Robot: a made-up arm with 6 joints.
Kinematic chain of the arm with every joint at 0, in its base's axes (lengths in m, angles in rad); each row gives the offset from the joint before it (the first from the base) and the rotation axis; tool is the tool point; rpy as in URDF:
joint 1: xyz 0 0 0.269 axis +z
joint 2: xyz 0 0 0 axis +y
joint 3: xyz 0.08 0 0.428 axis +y
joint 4: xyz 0.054 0 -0.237 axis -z
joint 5: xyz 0 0 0 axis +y
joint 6: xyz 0.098 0 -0.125 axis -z
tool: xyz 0 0 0 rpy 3.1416 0 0
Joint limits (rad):
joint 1: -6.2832..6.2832
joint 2: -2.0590..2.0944
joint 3: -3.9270..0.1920
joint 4: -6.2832..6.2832
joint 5: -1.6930..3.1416
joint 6: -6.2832..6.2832
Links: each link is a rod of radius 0.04 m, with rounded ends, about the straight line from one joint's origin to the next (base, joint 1, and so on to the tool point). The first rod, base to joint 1, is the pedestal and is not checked.
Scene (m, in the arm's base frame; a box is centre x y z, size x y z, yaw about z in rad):
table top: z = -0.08
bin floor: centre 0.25 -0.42 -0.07 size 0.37 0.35 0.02 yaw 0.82
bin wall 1: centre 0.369 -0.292 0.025 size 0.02 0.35 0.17 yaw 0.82
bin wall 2: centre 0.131 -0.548 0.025 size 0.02 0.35 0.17 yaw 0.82
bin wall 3: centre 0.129 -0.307 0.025 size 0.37 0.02 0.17 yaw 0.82
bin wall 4: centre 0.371 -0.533 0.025 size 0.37 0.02 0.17 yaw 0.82
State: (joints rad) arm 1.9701 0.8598 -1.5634 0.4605 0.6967 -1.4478
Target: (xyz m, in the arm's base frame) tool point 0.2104 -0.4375 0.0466
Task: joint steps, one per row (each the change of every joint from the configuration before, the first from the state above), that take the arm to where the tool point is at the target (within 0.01 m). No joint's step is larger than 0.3 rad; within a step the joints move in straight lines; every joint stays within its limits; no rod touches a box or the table.
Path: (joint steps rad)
1: -0.2979 -0.0296 0.0764 0.0408 -0.0503 0.0000
2: -0.2979 -0.0296 0.0765 0.0409 -0.0503 0.0000
3: -0.2979 -0.0296 0.0764 0.0408 -0.0502 0.0000
4: -0.2979 -0.0297 0.0764 0.0409 -0.0503 0.0000
5: -0.2979 -0.0296 0.0765 0.0408 -0.0503 0.0000
6: -0.2979 -0.0296 0.0764 0.0409 -0.0503 0.0000
7: -0.2979 -0.0296 0.0765 0.0408 -0.0502 0.0000
8: -0.2979 -0.0296 0.0764 0.0409 -0.0503 0.0000
9: -0.2979 -0.0296 0.0764 0.0408 -0.0503 0.0000
10: -0.2979 -0.0296 0.0765 0.0409 -0.0503 0.0000
11: -0.0024 0.2204 -0.0725 -0.0163 0.0038 0.0000
12: -0.0025 0.2204 -0.0725 -0.0162 0.0038 0.0000

